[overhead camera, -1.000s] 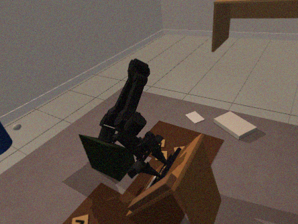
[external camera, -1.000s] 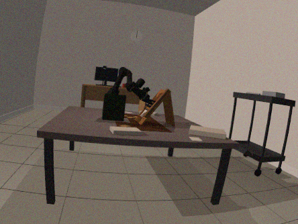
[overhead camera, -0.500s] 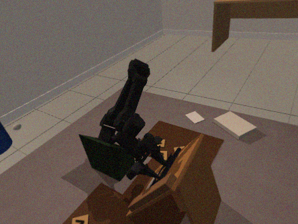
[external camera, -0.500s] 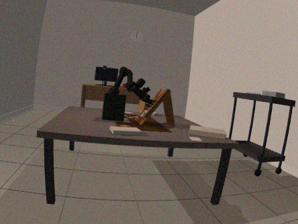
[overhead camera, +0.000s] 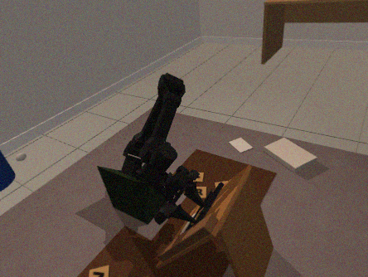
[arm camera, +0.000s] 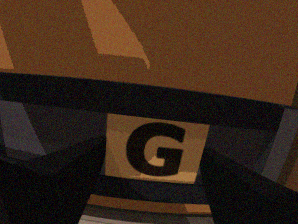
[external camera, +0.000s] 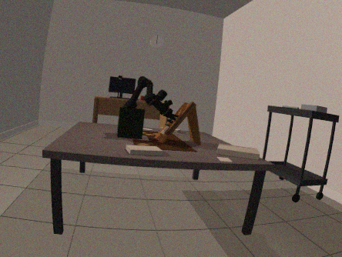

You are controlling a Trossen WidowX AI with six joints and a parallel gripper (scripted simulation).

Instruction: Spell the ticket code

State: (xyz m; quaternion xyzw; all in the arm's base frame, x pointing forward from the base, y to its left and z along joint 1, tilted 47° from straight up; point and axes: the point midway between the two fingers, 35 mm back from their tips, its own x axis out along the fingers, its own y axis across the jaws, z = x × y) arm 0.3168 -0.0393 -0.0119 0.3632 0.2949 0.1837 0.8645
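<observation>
Now: gripper tip 80 mm above the white ticket, 50 mm past it and 10 mm to the right of it. From my gripper tip the other things lie so: brown mat (160 mm below, 140 mm behind, 40 mm to the left); then tan letter tile (right at my gripper tip).
</observation>
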